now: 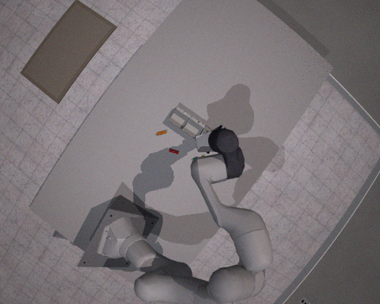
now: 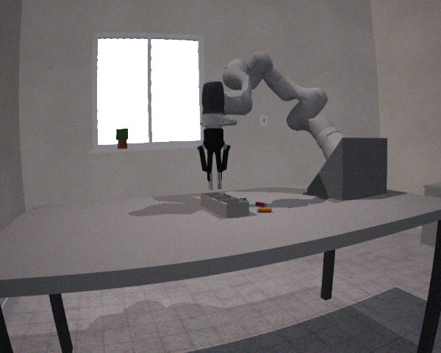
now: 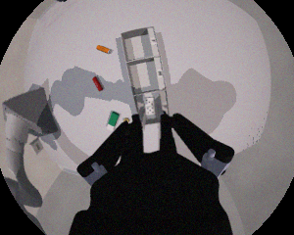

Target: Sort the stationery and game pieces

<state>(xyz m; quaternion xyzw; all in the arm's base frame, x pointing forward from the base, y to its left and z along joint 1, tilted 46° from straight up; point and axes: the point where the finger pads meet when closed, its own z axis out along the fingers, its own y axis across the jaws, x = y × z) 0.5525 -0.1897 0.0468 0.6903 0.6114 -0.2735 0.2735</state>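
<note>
Now: the small green item 140 mm behind my hand, 90 mm below it and 20 mm to the right of it. From my hand the other things lie so: tiny yellowish object (90 mm below, 90 mm behind, 30 mm to the right); red piece (140 mm behind, 110 mm to the left, 90 mm below); white spotted piece (90 mm below).
</note>
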